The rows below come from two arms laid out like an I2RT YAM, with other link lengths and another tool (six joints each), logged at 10 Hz.
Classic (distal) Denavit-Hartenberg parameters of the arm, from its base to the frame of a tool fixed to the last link. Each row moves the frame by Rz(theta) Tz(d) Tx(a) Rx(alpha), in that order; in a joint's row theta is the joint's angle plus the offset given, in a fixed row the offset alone. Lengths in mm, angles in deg.
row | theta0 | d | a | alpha
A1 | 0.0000 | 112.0 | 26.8 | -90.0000
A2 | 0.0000 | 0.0 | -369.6 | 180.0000
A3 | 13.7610 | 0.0 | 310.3 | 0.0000
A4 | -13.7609 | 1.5 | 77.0 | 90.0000
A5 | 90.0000 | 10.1 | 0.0 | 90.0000
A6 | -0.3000 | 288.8 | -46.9 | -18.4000
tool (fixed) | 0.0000 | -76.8 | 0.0 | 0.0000
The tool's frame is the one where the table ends.
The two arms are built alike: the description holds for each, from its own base.
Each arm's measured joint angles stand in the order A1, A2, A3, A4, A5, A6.
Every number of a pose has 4 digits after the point.
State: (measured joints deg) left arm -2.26 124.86 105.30 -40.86 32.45 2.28; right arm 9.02 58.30 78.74 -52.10 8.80 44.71
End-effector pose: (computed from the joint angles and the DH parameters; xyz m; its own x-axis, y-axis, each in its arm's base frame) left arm 0.6970 -0.1061 0.1448 -0.3278 -0.8311 0.4493 -0.9390 0.2342 -0.2518; right arm 0.3580 0.0384 0.4812 -0.3440 -0.7694 -0.5383 -0.6387 0.6119 -0.4665
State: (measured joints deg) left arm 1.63 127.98 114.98 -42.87 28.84 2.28; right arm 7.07 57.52 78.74 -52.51 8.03 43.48
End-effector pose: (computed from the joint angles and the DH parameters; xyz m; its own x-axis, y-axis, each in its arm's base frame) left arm 0.7409 -0.0443 0.1776 -0.2741 -0.8836 0.3797 -0.9360 0.1544 -0.3163; right arm 0.3528 0.0294 0.4833 -0.3502 -0.7710 -0.5319 -0.6293 0.6142 -0.4761
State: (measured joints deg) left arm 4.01 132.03 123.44 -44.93 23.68 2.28; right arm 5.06 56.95 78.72 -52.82 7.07 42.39
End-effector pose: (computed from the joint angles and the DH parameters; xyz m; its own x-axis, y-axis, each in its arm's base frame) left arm 0.7716 0.0079 0.1881 -0.2018 -0.9316 0.3022 -0.9352 0.0916 -0.3420; right arm 0.3490 0.0212 0.4844 -0.3574 -0.7710 -0.5271 -0.6214 0.6176 -0.4821
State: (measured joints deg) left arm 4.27 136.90 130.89 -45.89 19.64 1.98; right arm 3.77 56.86 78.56 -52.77 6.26 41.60
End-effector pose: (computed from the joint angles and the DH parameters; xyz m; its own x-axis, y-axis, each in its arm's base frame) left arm 0.7990 0.0290 0.1831 -0.1596 -0.9560 0.2463 -0.9313 0.0631 -0.3587; right arm 0.3489 0.0171 0.4834 -0.3608 -0.7722 -0.5230 -0.6201 0.6175 -0.4839
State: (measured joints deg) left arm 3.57 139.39 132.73 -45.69 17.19 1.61; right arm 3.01 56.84 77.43 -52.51 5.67 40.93
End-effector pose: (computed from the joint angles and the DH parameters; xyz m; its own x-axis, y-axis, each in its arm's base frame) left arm 0.8085 0.0293 0.1651 -0.1387 -0.9656 0.2200 -0.9367 0.0558 -0.3458; right arm 0.3504 0.0153 0.4741 -0.3677 -0.7756 -0.5131 -0.6287 0.6139 -0.4774
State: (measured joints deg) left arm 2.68 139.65 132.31 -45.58 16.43 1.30; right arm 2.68 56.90 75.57 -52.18 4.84 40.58
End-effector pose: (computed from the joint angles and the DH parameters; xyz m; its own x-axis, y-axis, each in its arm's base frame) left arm 0.8079 0.0198 0.1579 -0.1394 -0.9666 0.2151 -0.9405 0.0613 -0.3342; right arm 0.3529 0.0168 0.4581 -0.3746 -0.7785 -0.5035 -0.6479 0.6083 -0.4585
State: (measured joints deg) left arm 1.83 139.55 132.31 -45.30 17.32 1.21; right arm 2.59 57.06 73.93 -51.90 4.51 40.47
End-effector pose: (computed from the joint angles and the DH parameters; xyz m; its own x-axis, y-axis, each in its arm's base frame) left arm 0.8091 0.0045 0.1603 -0.1631 -0.9602 0.2266 -0.9366 0.0785 -0.3414; right arm 0.3552 0.0177 0.4433 -0.3846 -0.7799 -0.4937 -0.6625 0.6057 -0.4407
